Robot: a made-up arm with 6 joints. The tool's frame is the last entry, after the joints. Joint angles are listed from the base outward. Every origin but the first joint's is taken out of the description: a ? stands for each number. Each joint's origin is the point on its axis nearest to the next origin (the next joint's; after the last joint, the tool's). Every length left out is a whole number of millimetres.
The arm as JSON. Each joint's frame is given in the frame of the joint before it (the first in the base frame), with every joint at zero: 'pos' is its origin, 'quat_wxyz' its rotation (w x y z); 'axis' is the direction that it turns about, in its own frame. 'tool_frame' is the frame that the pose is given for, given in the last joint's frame.
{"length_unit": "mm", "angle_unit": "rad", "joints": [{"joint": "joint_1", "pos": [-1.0, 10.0, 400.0], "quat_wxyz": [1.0, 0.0, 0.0, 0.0], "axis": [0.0, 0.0, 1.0]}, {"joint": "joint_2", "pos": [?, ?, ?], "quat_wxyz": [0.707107, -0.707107, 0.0, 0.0], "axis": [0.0, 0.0, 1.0]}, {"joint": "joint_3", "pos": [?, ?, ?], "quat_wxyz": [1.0, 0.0, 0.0, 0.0], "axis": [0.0, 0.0, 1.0]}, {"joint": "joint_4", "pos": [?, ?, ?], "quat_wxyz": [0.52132, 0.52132, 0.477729, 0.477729], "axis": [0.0, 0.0, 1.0]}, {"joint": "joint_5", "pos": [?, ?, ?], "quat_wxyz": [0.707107, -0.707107, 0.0, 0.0], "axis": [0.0, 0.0, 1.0]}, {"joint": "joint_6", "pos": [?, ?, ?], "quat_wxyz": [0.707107, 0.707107, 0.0, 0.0], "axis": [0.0, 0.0, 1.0]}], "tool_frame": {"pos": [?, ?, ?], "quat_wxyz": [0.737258, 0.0, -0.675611, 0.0]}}
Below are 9 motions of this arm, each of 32 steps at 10 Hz.
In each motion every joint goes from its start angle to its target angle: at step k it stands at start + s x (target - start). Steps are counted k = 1, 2, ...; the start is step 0. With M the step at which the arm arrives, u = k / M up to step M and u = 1 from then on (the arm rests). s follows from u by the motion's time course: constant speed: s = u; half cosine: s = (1 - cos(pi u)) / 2; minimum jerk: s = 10 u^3 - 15 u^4 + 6 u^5.
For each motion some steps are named. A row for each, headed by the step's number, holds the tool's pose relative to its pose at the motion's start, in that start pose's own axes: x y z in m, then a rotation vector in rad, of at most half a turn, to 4 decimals.
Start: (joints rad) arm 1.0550 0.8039 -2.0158 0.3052 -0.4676 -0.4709
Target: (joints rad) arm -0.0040 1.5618 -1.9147 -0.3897 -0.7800 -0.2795
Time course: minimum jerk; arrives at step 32
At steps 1, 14, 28, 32:
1: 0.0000 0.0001 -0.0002 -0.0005 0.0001 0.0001
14: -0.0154 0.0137 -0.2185 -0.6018 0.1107 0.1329
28: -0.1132 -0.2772 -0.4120 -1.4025 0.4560 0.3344
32: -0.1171 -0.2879 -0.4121 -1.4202 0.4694 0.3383

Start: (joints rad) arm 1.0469 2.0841 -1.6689 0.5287 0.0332 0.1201
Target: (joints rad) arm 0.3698 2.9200 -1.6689 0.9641 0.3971 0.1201
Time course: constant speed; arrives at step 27
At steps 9, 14, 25, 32:
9: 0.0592 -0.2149 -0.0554 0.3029 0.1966 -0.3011
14: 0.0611 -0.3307 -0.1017 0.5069 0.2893 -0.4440
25: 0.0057 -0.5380 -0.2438 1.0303 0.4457 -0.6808
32: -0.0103 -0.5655 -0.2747 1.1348 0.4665 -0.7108

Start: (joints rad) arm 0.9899 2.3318 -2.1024 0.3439 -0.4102 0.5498
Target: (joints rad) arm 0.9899 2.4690 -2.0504 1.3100 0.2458 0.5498
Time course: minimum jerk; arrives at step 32
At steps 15, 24, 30, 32:
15: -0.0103 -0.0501 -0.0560 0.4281 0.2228 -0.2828
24: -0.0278 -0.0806 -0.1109 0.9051 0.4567 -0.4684
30: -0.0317 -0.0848 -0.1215 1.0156 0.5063 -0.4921
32: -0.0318 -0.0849 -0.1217 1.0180 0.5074 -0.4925

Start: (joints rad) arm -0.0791 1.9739 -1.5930 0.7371 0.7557 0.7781
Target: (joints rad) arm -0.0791 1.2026 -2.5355 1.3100 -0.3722 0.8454
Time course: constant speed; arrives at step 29
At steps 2, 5, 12, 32:
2: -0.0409 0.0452 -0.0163 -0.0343 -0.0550 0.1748
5: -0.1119 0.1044 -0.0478 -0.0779 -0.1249 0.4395
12: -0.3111 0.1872 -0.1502 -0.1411 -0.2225 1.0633
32: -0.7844 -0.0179 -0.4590 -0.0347 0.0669 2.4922

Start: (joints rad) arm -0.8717 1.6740 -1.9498 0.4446 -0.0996 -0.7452
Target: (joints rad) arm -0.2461 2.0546 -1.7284 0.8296 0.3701 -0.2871
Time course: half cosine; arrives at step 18
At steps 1, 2, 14, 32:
1: 0.0008 0.0032 -0.0021 0.0076 0.0060 0.0084
2: 0.0028 0.0126 -0.0084 0.0299 0.0240 0.0331
14: -0.1099 0.4050 -0.1954 0.6553 0.9028 0.8470
32: -0.1525 0.4510 -0.2134 0.6990 1.0541 0.9290

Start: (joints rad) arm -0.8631 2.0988 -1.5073 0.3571 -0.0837 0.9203
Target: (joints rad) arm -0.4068 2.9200 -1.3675 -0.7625 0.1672 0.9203
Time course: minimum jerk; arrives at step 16
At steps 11, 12, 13, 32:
11: -0.0003 -0.4062 -0.2641 -1.1336 0.8432 -0.6833
12: -0.0169 -0.4435 -0.2757 -1.2486 0.9288 -0.7259
13: -0.0300 -0.4696 -0.2823 -1.3315 0.9907 -0.7536
32: -0.0423 -0.4925 -0.2868 -1.4058 1.0463 -0.7763

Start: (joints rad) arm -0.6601 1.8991 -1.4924 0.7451 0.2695 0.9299
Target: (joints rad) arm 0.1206 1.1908 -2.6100 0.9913 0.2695 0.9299
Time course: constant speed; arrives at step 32
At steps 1, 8, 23, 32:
1: -0.0108 0.0240 -0.0198 -0.0188 0.0279 0.0517
8: -0.1350 0.1651 -0.1599 -0.1177 0.2513 0.4127
23: -0.6049 0.2654 -0.2975 -0.1233 0.8411 1.1680
32: -0.8845 0.1994 -0.1819 0.0212 1.2151 1.6042

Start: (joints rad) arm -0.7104 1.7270 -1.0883 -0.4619 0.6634 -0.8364
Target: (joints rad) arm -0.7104 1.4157 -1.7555 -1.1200 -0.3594 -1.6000
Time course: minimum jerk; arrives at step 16
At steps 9, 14, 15, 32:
9: -0.2838 -0.1521 -0.0275 -0.5539 -0.0791 -1.2762
14: -0.4755 -0.1410 -0.0824 -0.8714 0.2514 -2.0009
15: -0.4823 -0.1391 -0.0849 -0.8826 0.2698 -2.0260
32: -0.4834 -0.1388 -0.0853 -0.8844 0.2728 -2.0300

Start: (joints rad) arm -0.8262 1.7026 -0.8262 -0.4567 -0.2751 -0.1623
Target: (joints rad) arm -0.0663 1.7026 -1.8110 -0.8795 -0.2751 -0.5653
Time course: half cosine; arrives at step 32
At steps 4, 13, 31, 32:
4: 0.0003 0.0008 0.0229 -0.0499 -0.0441 -0.0002
13: -0.0381 0.0303 0.2128 -0.4278 -0.4259 -0.0388
31: -0.3218 0.1277 0.4831 -0.8948 -1.2326 -0.3540
32: -0.3232 0.1279 0.4836 -0.8956 -1.2355 -0.3558

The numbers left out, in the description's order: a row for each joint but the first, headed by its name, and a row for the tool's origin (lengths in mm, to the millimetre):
joint_2: -20.0 21.0 0.0
joint_3: -278.0 -34.0 0.0
joint_4: 416.0 -99.0 0.0
joint_5: -1.0 7.0 0.0
joint_6: 12.0 -69.0 0.0
tool: -3.0 -15.0 0.0

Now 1 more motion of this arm.
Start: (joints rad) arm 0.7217 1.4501 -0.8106 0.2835 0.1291 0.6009
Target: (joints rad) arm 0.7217 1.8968 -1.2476 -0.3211 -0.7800 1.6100
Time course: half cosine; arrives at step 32
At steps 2, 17, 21, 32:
2: 0.0010 0.0007 0.0010 0.0035 -0.0075 0.0046
17: 0.0581 0.0466 0.0492 0.1743 -0.2811 0.4173
21: 0.0774 0.0634 0.0597 0.2203 -0.2891 0.6074
32: 0.1033 0.0859 0.0675 0.2744 -0.2098 0.8861

